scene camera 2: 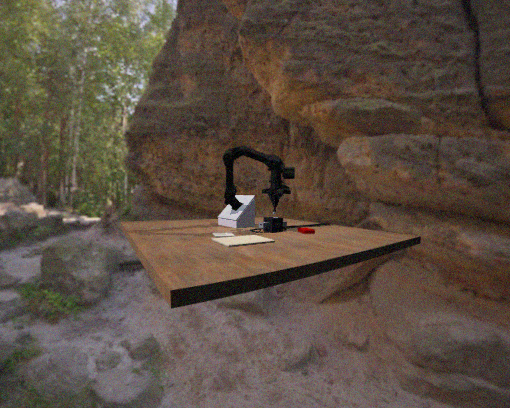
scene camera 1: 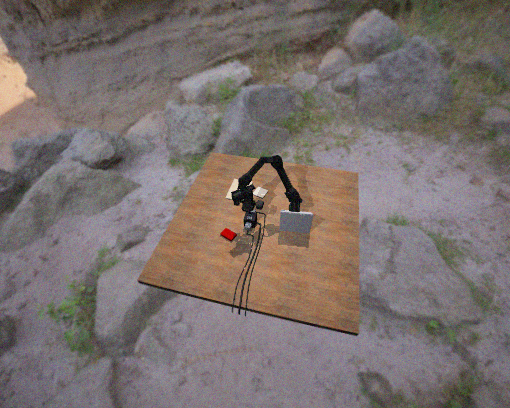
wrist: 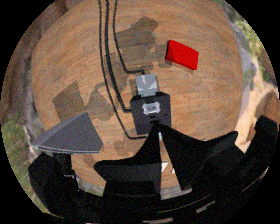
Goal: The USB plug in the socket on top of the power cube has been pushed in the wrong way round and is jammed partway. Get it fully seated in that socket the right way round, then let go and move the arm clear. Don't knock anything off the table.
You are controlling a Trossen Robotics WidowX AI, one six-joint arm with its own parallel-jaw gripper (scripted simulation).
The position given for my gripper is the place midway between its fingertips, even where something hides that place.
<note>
My gripper (wrist: 158,127) holds an usb plug.
</note>
